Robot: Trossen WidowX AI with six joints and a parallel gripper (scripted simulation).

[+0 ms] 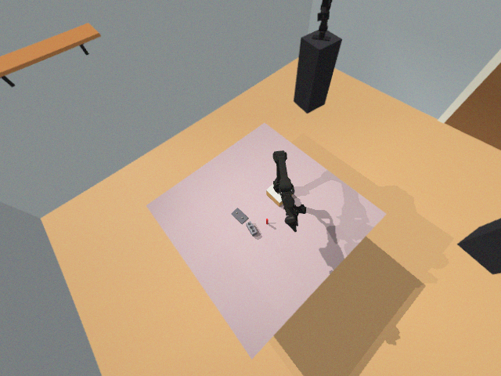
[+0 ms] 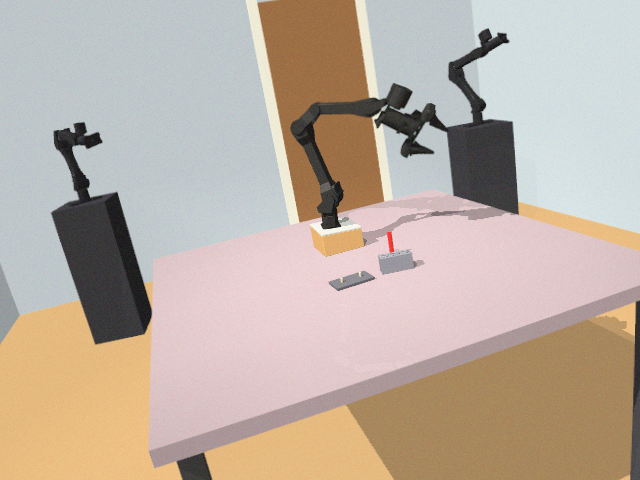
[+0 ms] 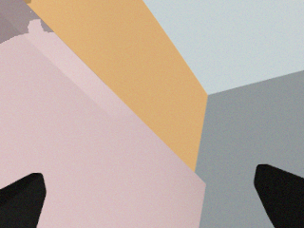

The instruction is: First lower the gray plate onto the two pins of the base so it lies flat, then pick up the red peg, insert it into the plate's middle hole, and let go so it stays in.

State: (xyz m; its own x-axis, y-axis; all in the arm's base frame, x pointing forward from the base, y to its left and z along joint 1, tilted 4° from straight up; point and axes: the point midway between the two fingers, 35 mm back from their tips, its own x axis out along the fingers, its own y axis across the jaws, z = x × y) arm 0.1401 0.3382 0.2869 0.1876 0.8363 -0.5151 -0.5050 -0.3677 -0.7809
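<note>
Right now my gripper tip is 18 cm short of the gray plate, 24 cm to the left of it and 29 cm above it. From my gripper tip the other things lie so: dark base (20 cm ahead, 39 cm to the right, 32 cm below); red peg (6 cm ahead, 22 cm to the right, 28 cm below).
</note>
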